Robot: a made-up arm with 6 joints. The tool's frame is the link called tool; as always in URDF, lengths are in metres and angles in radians. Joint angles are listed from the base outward.
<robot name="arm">
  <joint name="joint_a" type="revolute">
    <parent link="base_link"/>
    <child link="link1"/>
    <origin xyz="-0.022 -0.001 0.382"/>
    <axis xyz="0 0 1"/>
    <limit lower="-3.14" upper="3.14"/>
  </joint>
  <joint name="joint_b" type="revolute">
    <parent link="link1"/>
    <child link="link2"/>
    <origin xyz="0.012 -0.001 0"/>
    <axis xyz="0 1 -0.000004"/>
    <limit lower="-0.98" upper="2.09"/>
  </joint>
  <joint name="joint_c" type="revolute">
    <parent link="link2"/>
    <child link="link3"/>
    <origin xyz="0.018 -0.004 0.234"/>
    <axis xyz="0 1 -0.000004"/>
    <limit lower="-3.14" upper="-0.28"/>
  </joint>
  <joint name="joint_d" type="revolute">
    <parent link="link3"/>
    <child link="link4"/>
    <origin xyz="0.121 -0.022 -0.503"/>
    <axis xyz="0 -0.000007 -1"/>
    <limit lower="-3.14" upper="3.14"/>
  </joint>
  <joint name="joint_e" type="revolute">
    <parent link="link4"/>
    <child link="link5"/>
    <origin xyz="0.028 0 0.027"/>
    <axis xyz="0 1 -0.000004"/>
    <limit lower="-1" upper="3"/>
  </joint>
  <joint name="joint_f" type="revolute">
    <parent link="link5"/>
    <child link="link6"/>
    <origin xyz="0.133 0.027 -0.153"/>
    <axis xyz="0 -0.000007 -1"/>
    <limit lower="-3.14" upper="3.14"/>
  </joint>
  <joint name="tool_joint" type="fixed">
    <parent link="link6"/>
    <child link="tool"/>
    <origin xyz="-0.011 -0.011 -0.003" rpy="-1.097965 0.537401 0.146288"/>
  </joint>
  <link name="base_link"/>
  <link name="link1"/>
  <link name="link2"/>
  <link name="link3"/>
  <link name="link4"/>
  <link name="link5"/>
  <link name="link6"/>
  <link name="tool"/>
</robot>
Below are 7 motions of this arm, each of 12 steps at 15 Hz.
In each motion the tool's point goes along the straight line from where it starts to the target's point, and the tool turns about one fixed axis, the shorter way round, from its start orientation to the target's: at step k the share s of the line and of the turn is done. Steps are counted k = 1, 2, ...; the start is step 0. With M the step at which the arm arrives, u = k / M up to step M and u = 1 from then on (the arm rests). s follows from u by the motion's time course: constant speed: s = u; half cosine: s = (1 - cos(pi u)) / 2; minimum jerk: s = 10 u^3 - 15 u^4 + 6 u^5.
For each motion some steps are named. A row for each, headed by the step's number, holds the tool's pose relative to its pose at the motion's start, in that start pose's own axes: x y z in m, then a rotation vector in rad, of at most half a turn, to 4 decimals.
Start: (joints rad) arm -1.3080 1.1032 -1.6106 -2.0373 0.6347 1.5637
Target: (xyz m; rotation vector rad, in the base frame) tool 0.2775 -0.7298 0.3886 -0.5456 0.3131 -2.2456
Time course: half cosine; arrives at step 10
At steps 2, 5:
2: 0.0166 -0.0448 -0.0098 0.1138 0.0971 -0.0695
5: 0.0871 -0.2347 -0.0514 0.5958 0.5084 -0.3640

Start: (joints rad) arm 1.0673 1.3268 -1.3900 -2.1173 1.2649 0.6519
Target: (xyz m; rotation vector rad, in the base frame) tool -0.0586 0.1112 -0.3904 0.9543 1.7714 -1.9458
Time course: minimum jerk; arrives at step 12
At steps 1, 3, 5, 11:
1: -0.0002 -0.0007 0.0021 -0.0006 -0.0036 -0.0043
3: -0.0035 -0.0149 0.0430 -0.0123 -0.0727 -0.0870
5: -0.0118 -0.0498 0.1441 -0.0412 -0.2434 -0.2913
11: -0.0340 -0.1429 0.4137 -0.1183 -0.6985 -0.8361

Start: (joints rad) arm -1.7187 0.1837 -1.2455 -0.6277 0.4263 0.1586
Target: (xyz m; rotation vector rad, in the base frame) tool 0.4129 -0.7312 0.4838 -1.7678 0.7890 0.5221
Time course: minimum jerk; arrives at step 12
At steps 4, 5, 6, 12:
4: 0.0190 -0.0171 0.1053 -0.1537 -0.2403 0.0891
5: 0.0313 -0.0282 0.1739 -0.2538 -0.3969 0.1472
6: 0.0451 -0.0407 0.2509 -0.3661 -0.5725 0.2123
12: 0.0903 -0.0814 0.5018 -0.7323 -1.1450 0.4247

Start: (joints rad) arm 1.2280 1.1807 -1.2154 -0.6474 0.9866 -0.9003
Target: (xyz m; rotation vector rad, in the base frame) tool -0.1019 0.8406 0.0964 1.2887 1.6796 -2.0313
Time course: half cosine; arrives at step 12
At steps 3, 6, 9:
3: -0.0379 -0.0800 0.0357 -0.1298 0.0867 -0.0759
6: -0.1294 -0.2730 0.1219 -0.4431 0.2959 -0.2592
9: -0.2209 -0.4661 0.2081 -0.7564 0.5052 -0.4424

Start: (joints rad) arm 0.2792 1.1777 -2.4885 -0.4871 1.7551 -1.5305
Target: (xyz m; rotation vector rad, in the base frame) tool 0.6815 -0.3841 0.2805 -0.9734 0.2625 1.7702
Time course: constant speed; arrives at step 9
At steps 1, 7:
1: -0.0178 0.0560 -0.0030 0.0548 0.0142 -0.0544
7: -0.1246 0.3919 -0.0212 0.3833 0.0994 -0.3809

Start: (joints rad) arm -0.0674 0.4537 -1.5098 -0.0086 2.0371 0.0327
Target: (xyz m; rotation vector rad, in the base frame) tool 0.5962 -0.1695 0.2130 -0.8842 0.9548 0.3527
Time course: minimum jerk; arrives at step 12
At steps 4, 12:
4: 0.0150 -0.0232 -0.0177 0.0389 -0.0277 -0.1168
12: 0.0716 -0.1106 -0.0843 0.1854 -0.1319 -0.5566

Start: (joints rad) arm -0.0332 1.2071 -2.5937 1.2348 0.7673 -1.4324
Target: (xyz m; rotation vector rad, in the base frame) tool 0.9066 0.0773 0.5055 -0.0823 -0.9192 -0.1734
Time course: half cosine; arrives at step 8
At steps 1, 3, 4, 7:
1: 0.0044 0.0025 0.0033 0.0161 0.0091 -0.0280
3: 0.0355 0.0205 0.0269 0.1310 0.0740 -0.2271
4: 0.0575 0.0332 0.0435 0.2121 0.1198 -0.3679
7: 0.1107 0.0638 0.0837 0.4081 0.2305 -0.7077

